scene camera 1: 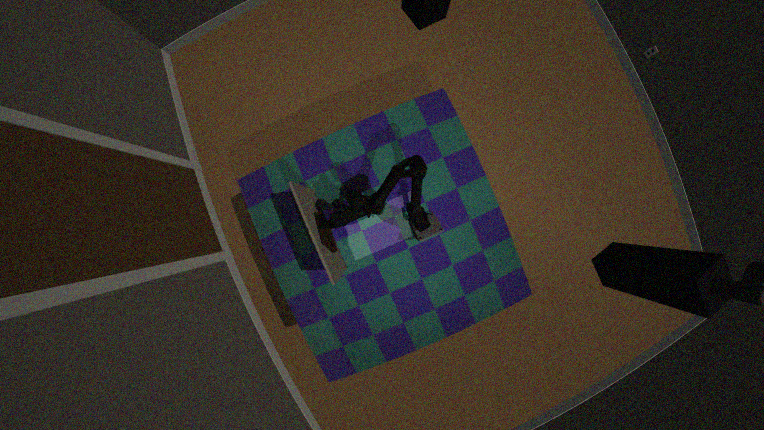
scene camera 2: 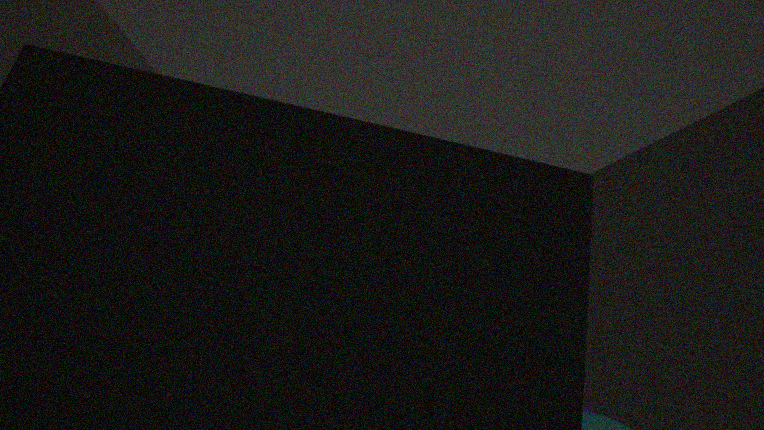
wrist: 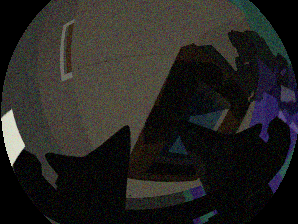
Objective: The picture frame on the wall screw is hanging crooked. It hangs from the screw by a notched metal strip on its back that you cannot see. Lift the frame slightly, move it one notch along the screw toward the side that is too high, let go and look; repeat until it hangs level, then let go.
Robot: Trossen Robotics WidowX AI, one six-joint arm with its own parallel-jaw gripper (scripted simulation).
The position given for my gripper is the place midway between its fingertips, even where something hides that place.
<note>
I see my gripper [wrist: 153, 126], a picture frame [wrist: 197, 89] and a wall panel [scene camera 2: 180, 249].
The wall panel also shows in scene camera 1 [scene camera 1: 334, 264] and in the wrist view [wrist: 119, 62]. Scene camera 2 does not show the picture frame, which is hidden by the wall panel.
</note>
